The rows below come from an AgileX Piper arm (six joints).
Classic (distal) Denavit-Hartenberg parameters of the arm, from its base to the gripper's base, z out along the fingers. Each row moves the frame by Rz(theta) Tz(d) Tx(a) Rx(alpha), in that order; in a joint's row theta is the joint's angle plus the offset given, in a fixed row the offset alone. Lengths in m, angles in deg.
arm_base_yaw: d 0.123, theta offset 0, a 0, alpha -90
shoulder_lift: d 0, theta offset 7.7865, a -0.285, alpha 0
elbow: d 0, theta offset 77.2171, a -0.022, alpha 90
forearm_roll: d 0.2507, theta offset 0, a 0, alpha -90
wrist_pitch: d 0, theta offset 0, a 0, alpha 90
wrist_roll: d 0.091, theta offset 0, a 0, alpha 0
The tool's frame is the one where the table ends.
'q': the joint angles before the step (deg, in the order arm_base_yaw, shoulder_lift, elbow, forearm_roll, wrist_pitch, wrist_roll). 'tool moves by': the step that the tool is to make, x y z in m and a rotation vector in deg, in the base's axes. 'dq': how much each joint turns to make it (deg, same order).
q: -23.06, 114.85, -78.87, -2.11, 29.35, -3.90
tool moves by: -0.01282, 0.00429, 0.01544, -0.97, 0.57, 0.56
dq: 0.00, -3.77, 2.27, -1.25, 1.64, 0.01
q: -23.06, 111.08, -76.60, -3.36, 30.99, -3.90
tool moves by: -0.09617, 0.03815, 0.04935, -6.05, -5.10, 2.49
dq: 0.00, -24.64, 22.57, -4.32, -5.02, -0.01
